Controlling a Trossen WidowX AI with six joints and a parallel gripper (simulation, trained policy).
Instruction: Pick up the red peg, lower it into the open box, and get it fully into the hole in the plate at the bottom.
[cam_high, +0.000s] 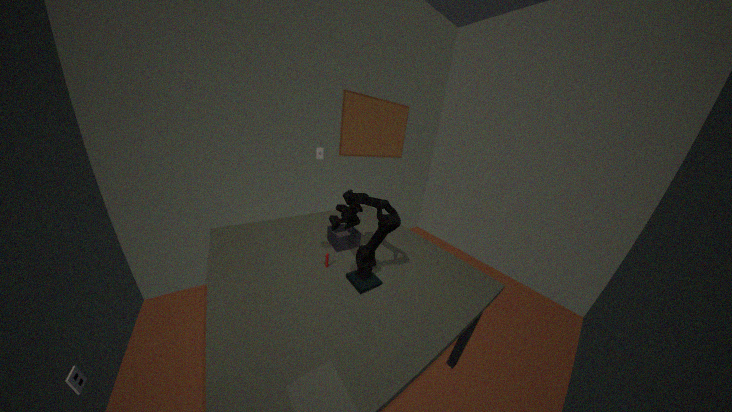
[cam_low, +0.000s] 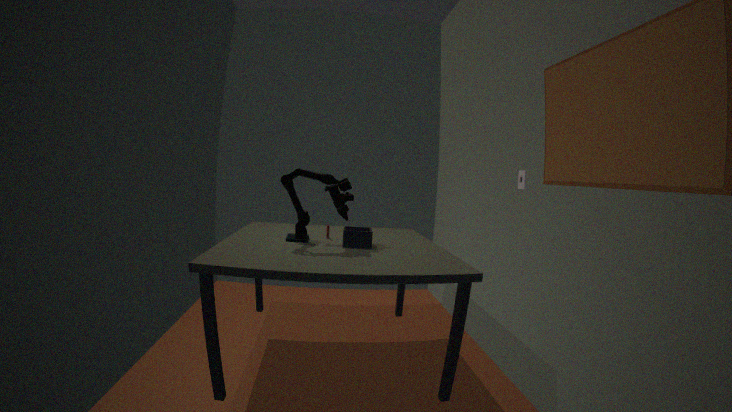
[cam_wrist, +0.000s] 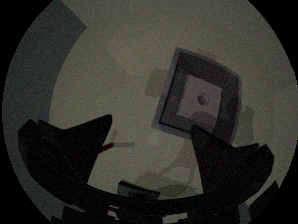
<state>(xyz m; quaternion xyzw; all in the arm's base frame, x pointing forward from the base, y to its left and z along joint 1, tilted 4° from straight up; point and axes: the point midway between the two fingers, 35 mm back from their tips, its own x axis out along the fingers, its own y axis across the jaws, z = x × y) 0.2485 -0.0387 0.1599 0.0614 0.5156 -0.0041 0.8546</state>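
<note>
The red peg lies 130 mm to the left of my gripper tip, 110 mm below it and 80 mm behind it. Also, from my gripper tip: plate 100 mm below, 90 mm to the right, 50 mm ahead; then box 120 mm below, 90 mm to the right, 50 mm ahead.
</note>
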